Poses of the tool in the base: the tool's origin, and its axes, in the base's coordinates. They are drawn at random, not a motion.
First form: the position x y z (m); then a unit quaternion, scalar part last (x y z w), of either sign.
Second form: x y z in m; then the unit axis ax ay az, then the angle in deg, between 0 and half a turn. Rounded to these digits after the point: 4 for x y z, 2 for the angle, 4 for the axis.
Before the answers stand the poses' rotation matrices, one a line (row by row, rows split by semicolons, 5 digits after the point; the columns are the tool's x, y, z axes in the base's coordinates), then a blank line. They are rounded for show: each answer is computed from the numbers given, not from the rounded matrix.
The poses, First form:
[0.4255 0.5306 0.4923 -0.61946 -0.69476 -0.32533 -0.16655]
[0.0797 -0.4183 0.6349 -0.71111 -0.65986 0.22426 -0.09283]
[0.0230 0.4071 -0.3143 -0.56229 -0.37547 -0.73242 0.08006]
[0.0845 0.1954 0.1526 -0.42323 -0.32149 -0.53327 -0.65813]
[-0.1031 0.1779 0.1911 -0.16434 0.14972 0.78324 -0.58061]
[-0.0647 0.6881 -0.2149 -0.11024 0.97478 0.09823 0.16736]
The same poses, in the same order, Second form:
-0.17706 0.75238 0.63448; 0.96912 0.02086 0.24571; 0.17163 0.65839 -0.73284
0.02859 0.98010 -0.19644; 0.89683 -0.11194 -0.42798; -0.44146 -0.16394 -0.88218
-0.35484 0.53952 0.76355; 0.30497 -0.70522 0.64004; 0.88379 0.45997 0.08570
0.22453 -0.42980 0.87456; 0.97406 0.07299 -0.21420; 0.02823 0.89997 0.43504
-0.27177 0.86031 -0.43129; -0.95873 -0.28095 0.04370; -0.08358 0.42537 0.90115
-0.91968 -0.24780 0.30462; -0.18204 0.95640 0.22840; -0.34793 0.15460 -0.92468

[0.4255 0.5306 0.4923 0.6282 0.7046 0.3299 160.83]
[0.0797 -0.4183 0.6349 0.7142 0.6627 -0.2252 169.35]
[0.0230 0.4071 -0.3143 -0.5641 -0.3767 -0.7348 170.82]
[0.0845 0.1954 0.1526 0.5621 0.4270 0.7083 97.68]
[-0.1031 0.1779 0.1911 0.2018 -0.1839 -0.9620 109.01]
[-0.0647 0.6881 -0.2149 -0.1118 0.9887 0.0996 160.73]

